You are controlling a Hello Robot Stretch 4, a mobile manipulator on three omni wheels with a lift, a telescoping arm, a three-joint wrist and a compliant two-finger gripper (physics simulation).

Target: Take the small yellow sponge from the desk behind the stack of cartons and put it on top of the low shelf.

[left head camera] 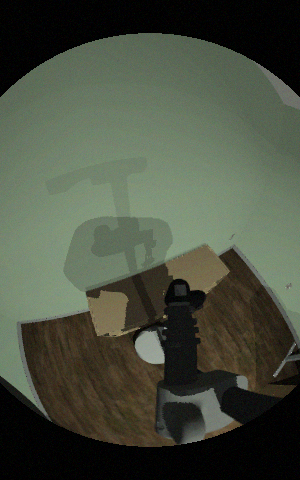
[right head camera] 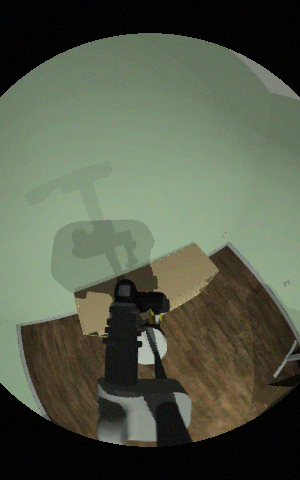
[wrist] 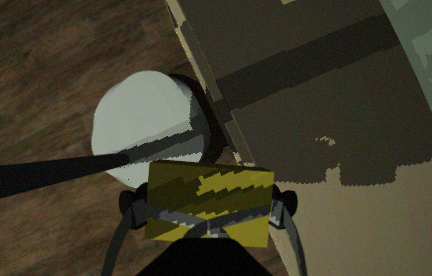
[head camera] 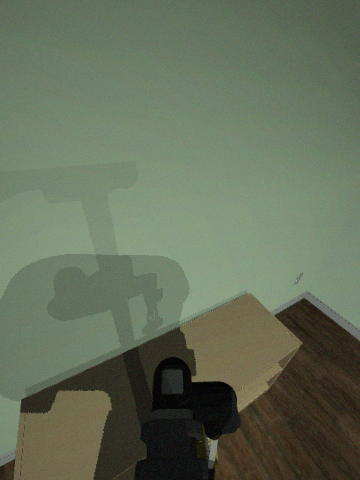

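Pixels of known places: gripper, fingertip midpoint: [wrist: 206, 198] [head camera: 203, 441]; robot's base at its link origin: [left head camera: 155, 343] [right head camera: 146, 344] [wrist: 158, 132].
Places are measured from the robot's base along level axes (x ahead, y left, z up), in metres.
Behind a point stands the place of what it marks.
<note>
My gripper [wrist: 206, 198] @[x 0.218, y -0.087, z 0.791 m] is shut on the small yellow sponge [wrist: 235, 182] @[x 0.241, y -0.065, z 0.835 m] [right head camera: 156, 317], with one fingertip at each short end. In the head camera view a sliver of the sponge [head camera: 202, 448] @[x 0.198, y -0.077, z 0.836 m] shows beside the dark wrist. The low shelf [head camera: 220, 345] @[x 0.588, y -0.238, z 0.582 m] [left head camera: 195, 270] @[x 0.614, y -0.309, z 0.582 m] [right head camera: 182, 280] @[x 0.519, y -0.308, z 0.582 m] [wrist: 350, 225] @[x 0.483, y -0.183, z 0.582 m] stands against the green wall, its top partly in shadow. In the wrist view the sponge is above the shelf's front edge, overlapping it and the floor beside it. The height between sponge and shelf top is hard to tell. The stack of cartons cannot be made out.
A white round disc [left head camera: 149, 346] @[x -0.017, y 0.061, z 0.187 m] [right head camera: 155, 352] [wrist: 140, 105] @[x -0.024, y 0.083, z 0.187 m] is at the shelf's front edge, with a dark rod [wrist: 50, 175] reaching over it. A light metal frame [left head camera: 286, 361] [right head camera: 286, 359] and part of a brown object [right head camera: 272, 397] are at the right. Wooden floor [head camera: 280, 425] @[x 0.407, y -0.664, z -0.028 m] lies right of the shelf.
</note>
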